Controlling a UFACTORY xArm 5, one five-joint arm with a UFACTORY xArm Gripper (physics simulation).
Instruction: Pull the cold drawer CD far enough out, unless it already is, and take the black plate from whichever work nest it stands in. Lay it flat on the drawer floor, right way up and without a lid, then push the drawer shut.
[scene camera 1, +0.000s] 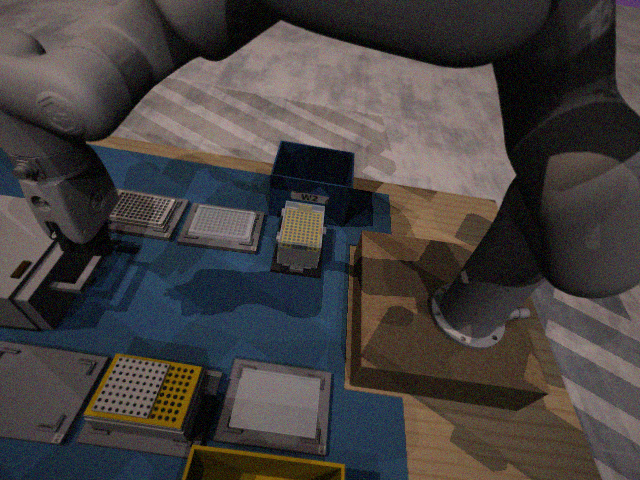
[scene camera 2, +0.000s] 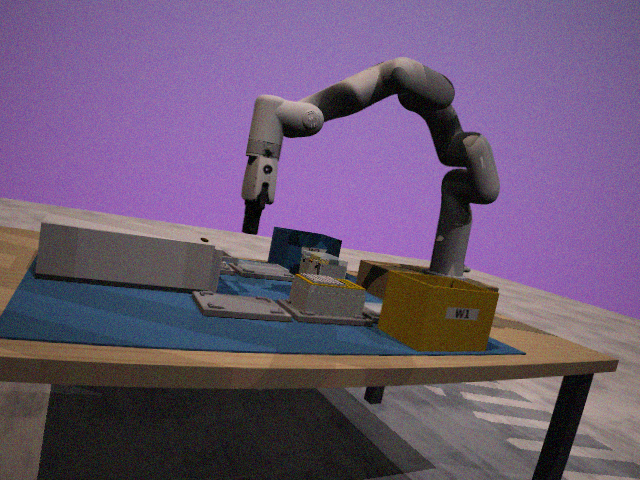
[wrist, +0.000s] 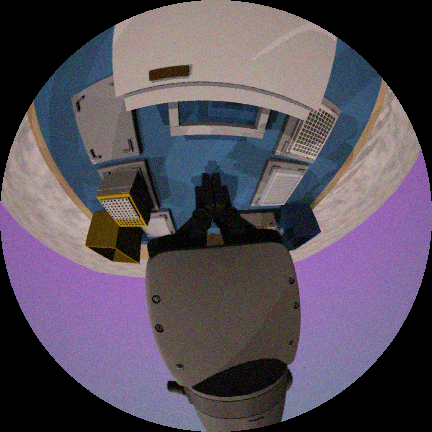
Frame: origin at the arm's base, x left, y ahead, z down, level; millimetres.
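Where they show: gripper, fingertip midpoint: (scene camera 1: 102, 252) (scene camera 2: 249, 233) (wrist: 209, 182); arm's base, origin of the base link: (scene camera 1: 465, 315) (scene camera 2: 444, 276).
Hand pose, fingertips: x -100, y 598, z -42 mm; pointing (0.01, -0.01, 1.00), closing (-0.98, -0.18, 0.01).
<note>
Things, the pixels of their centre, and the offset from my fingertips. "*": a spot on its surface instead.
- pale bar handle, surface spot: (wrist: 217, 131) * dx -17, dy +32, dz +51 mm
- pale plate with dark wells, body centre: (wrist: 313, 130) (scene camera 1: 140, 209) dx -207, dy +14, dz +108 mm
- white plate, body centre: (scene camera 1: 223, 223) (wrist: 279, 189) (scene camera 2: 263, 267) dx -171, dy -160, dz +108 mm
- yellow-topped rack, body centre: (scene camera 1: 151, 395) (scene camera 2: 327, 294) (wrist: 125, 202) dx +194, dy -93, dz +82 mm
- small yellow-dotted rack, body centre: (scene camera 1: 301, 235) (scene camera 2: 322, 268) (wrist: 254, 227) dx -123, dy -327, dz +88 mm
- yellow bin, body centre: (scene camera 2: 437, 311) (wrist: 115, 239) dx +358, dy -244, dz +67 mm
- blue bin, body centre: (scene camera 1: 311, 183) (scene camera 2: 304, 252) (wrist: 290, 229) dx -269, dy -359, dz +67 mm
The cold drawer's white cabinet (scene camera 1: 12, 245) (scene camera 2: 124, 255) (wrist: 225, 55) stands on the blue mat. Its drawer front (scene camera 1: 47, 291) (wrist: 215, 96) sits close against the cabinet, with a pale bar handle (scene camera 1: 77, 283) (wrist: 217, 131) sticking out; the inside is hidden. My gripper (scene camera 2: 250, 230) (wrist: 209, 182) is shut and empty, pointing down above the mat, beyond the handle on the arm's side. A pale plate with dark wells (scene camera 1: 142, 208) (wrist: 314, 133) stands in a nest near the cabinet. I cannot tell whether it is the black plate; no plainly black plate shows.
A white plate (scene camera 1: 221, 222) (wrist: 281, 185) stands in the neighbouring nest. A yellow-topped rack (scene camera 1: 144, 390) (scene camera 2: 328, 297) (wrist: 122, 207) and a small yellow-dotted rack (scene camera 1: 301, 227) rise higher. A yellow bin (scene camera 2: 439, 310) (wrist: 102, 235) and a blue bin (scene camera 1: 311, 180) (wrist: 299, 225) stand at opposite sides.
</note>
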